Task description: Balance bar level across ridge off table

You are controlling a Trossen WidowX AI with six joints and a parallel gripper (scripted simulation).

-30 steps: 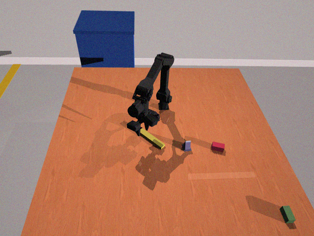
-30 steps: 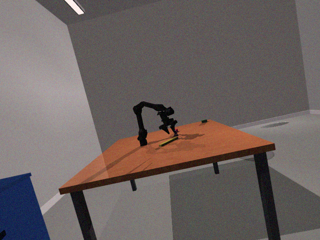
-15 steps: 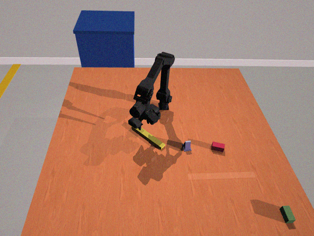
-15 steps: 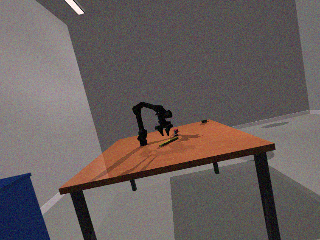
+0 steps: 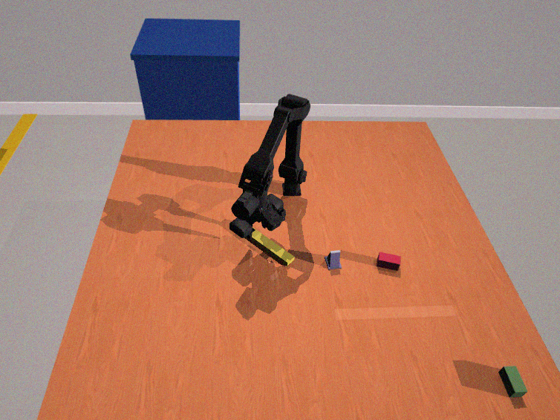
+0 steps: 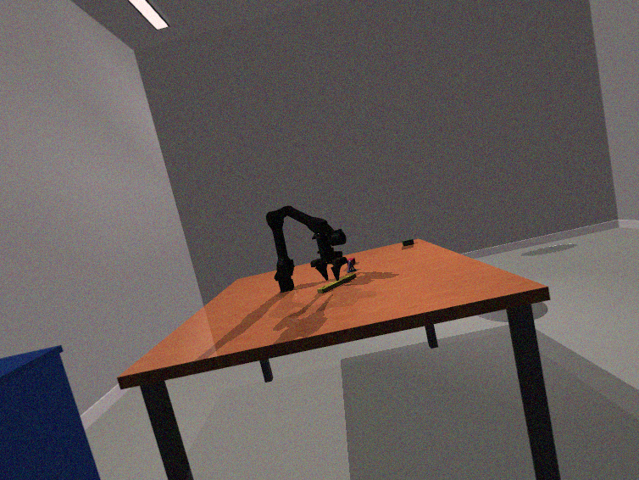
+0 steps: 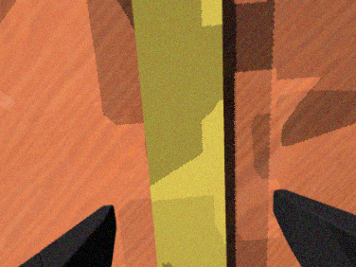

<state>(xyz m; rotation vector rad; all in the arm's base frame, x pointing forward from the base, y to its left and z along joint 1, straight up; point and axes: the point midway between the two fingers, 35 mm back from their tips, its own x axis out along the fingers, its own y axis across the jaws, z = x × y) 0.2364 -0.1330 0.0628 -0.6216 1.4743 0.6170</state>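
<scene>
The yellow bar is 20 mm ahead of my gripper tip, 20 mm to the left of it and 20 mm below it. Round my gripper tip: red block 110 mm ahead, 410 mm to the left, 10 mm below; green block 500 mm ahead, 630 mm to the left, 10 mm below.
</scene>
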